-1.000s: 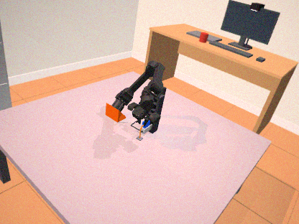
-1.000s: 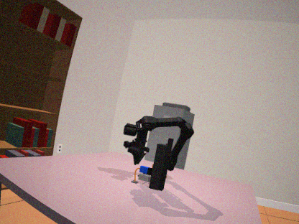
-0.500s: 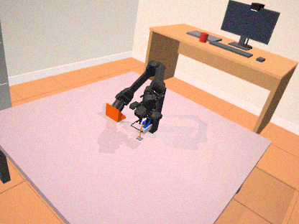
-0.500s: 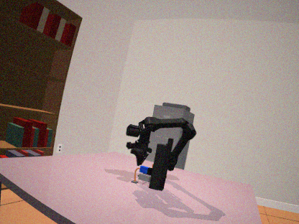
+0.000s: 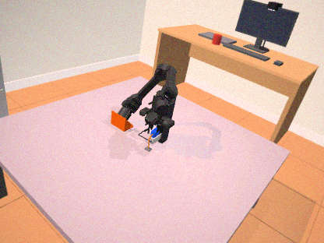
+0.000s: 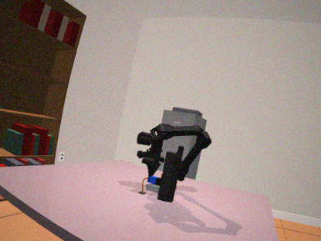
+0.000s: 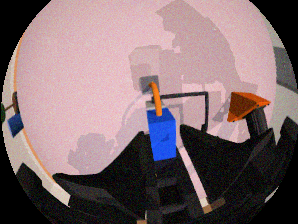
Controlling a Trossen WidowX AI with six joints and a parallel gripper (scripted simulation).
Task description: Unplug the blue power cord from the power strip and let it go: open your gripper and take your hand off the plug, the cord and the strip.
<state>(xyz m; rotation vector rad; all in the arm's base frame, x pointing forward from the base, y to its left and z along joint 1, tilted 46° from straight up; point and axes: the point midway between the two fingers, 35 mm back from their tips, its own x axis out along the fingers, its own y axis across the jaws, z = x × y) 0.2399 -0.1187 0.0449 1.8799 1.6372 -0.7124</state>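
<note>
Right now the blue plug is 3 cm to the left of my gripper tip and 1 cm below it.
</note>
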